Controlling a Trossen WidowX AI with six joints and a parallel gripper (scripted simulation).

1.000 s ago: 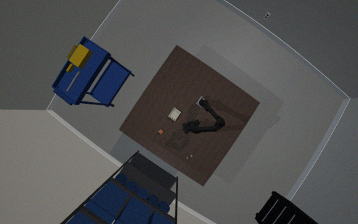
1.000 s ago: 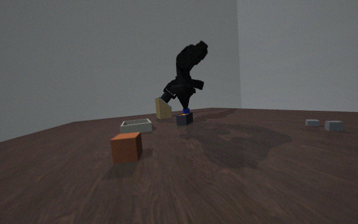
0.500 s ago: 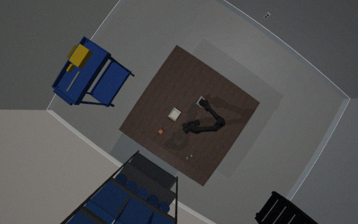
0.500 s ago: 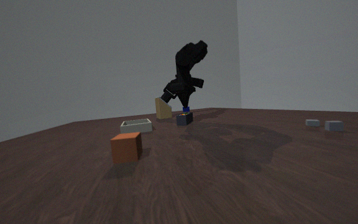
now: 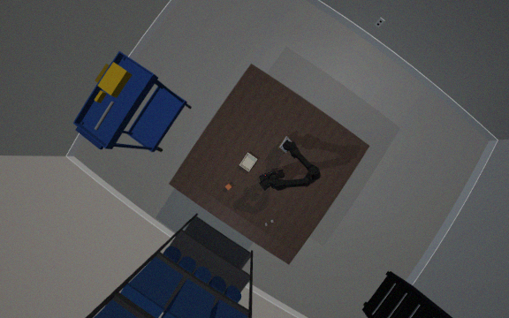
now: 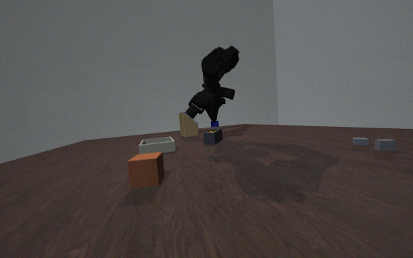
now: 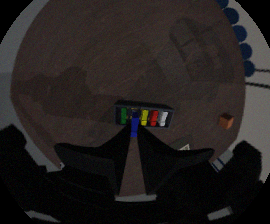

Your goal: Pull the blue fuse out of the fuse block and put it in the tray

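My gripper tip is now 4 cm short of the tray, 21 cm to the left of it and 7 cm above it. From my gripper tip the other things lie so: blue fuse 1 cm below.
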